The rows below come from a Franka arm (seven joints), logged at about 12 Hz.
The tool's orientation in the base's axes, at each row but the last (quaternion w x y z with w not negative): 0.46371, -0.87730, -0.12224, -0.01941; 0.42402, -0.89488, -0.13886, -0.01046; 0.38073, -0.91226, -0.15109, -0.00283; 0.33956, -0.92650, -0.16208, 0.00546; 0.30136, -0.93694, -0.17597, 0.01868; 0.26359, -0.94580, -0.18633, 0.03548; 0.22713, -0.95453, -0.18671, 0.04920
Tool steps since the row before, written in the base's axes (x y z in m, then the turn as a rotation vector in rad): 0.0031, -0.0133, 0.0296, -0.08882, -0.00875, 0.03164; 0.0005, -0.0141, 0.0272, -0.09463, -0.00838, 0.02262; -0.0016, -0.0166, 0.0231, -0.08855, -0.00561, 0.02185; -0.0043, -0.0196, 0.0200, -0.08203, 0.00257, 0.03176; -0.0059, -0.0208, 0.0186, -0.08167, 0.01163, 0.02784; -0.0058, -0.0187, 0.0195, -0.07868, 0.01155, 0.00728; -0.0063, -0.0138, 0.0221, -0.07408, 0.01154, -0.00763
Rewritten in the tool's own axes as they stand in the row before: 0.0048, -0.0160, -0.0280, -0.08315, -0.04152, -0.01813; 0.0008, -0.0119, -0.0282, -0.08988, -0.03641, -0.01149; -0.0033, -0.0054, -0.0278, -0.08341, -0.03603, -0.00969; -0.0080, 0.0002, -0.0272, -0.07376, -0.04621, -0.01296; -0.0113, 0.0032, -0.0260, -0.07061, -0.05071, -0.00475; -0.0117, 0.0029, -0.0249, -0.06851, -0.03913, 0.01237; -0.0113, -0.0007, -0.0243, -0.06412, -0.03085, 0.02484
